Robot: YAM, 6 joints.
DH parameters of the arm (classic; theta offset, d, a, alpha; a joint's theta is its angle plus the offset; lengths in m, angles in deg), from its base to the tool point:
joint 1: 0 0.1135 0.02 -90
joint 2: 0 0 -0.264 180
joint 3: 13.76 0 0.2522 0
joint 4: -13.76 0 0.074 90
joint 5: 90 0 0 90
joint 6: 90 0.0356 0 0
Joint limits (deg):
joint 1: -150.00..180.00
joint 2: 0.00..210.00
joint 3: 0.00..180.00
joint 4: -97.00..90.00
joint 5: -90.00..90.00
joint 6: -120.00..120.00
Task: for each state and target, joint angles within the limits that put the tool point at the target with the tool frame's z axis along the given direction. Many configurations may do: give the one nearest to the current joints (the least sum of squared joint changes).
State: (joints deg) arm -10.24 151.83 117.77 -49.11 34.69 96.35
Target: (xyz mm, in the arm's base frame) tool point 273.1 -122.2 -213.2 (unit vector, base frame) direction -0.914 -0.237 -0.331
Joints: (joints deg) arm -20.42 193.76 117.82 -80.91 32.73 96.35
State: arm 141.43 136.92 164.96 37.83 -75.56 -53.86
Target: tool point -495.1 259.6 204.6 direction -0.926 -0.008 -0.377
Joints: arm 150.65 137.49 114.04 -1.70 -27.45 -53.86
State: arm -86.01 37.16 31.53 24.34 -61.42 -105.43
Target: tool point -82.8 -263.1 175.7 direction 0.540 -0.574 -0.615
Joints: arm -112.81 86.53 45.95 -21.95 -46.10 -105.43
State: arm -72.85 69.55 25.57 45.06 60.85 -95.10
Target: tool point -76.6 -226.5 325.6 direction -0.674 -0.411 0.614
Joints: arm -103.94 73.55 32.01 89.11 33.71 -95.10
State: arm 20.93 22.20 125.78 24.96 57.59 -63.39
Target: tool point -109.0 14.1 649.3 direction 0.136 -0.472 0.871
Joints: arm -15.19 44.03 113.20 4.52 24.83 -63.39
